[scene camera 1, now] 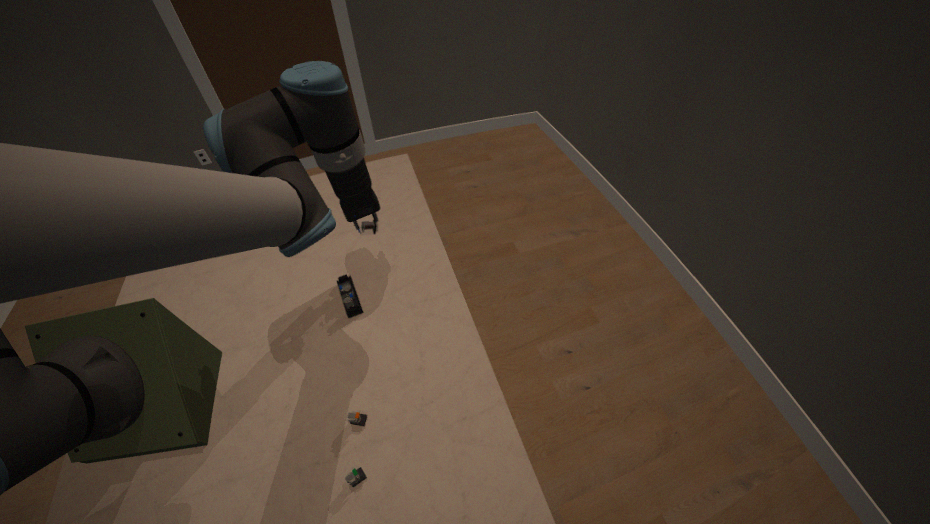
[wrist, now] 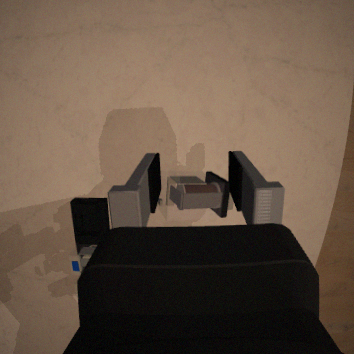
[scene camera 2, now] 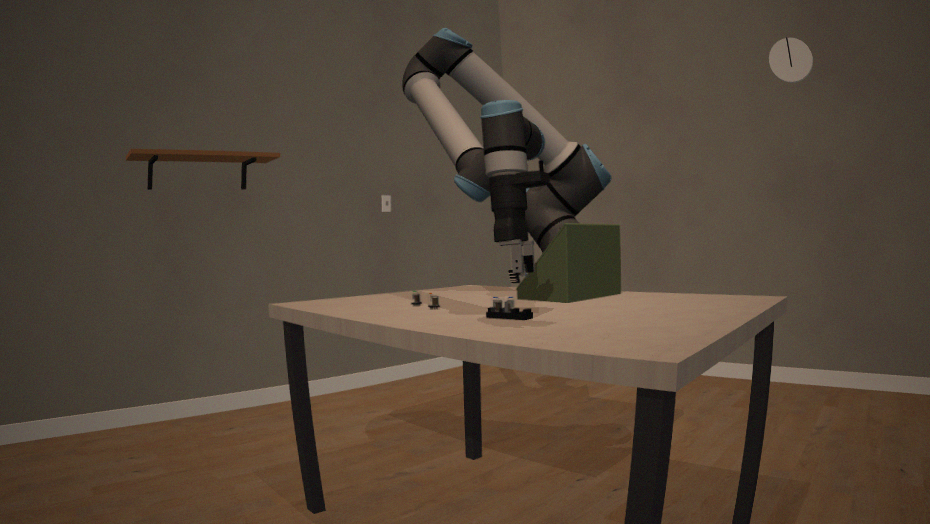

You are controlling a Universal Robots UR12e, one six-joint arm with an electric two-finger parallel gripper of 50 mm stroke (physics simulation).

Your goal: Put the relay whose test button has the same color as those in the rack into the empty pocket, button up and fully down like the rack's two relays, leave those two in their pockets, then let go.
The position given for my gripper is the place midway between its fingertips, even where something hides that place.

Observation:
In view: my gripper (scene camera 2: 524, 272) and a black rack (wrist: 90, 220).
My gripper shows as well in scene camera 1 (scene camera 1: 366, 222) and in the wrist view (wrist: 194, 170).

